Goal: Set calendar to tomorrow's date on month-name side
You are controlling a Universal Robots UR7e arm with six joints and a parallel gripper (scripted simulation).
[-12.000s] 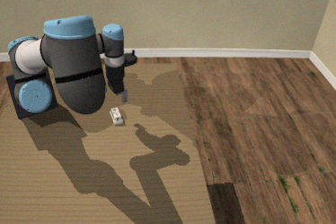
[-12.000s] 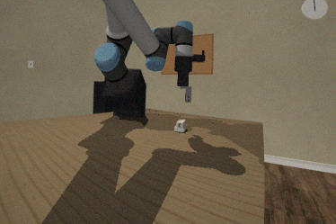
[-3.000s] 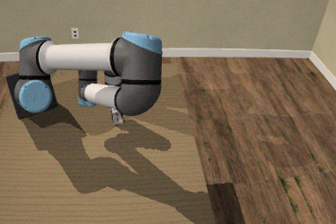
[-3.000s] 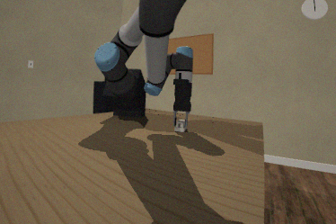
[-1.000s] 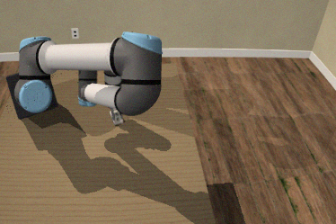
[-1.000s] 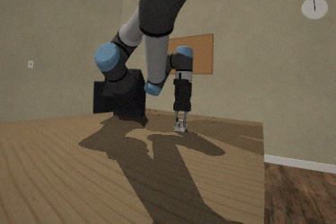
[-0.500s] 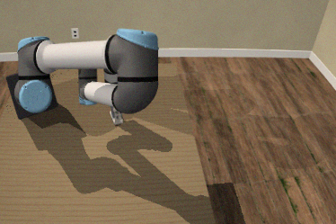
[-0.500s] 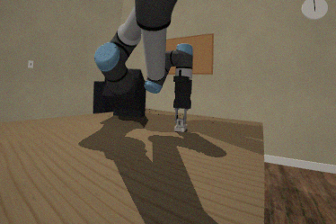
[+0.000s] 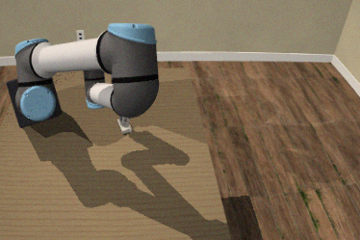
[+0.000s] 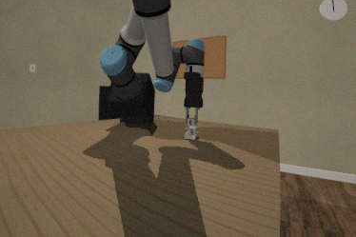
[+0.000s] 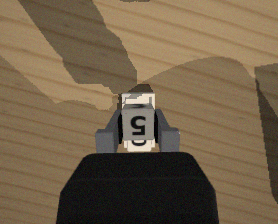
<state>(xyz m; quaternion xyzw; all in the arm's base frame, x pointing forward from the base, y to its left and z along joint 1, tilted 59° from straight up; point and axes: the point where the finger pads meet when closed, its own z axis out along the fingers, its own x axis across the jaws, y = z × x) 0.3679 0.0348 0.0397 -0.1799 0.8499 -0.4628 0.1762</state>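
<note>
My hand is 70 mm above the white tray and 20 mm to the right of it. Also, from my hand: white digit cube 10 mm below.
</note>
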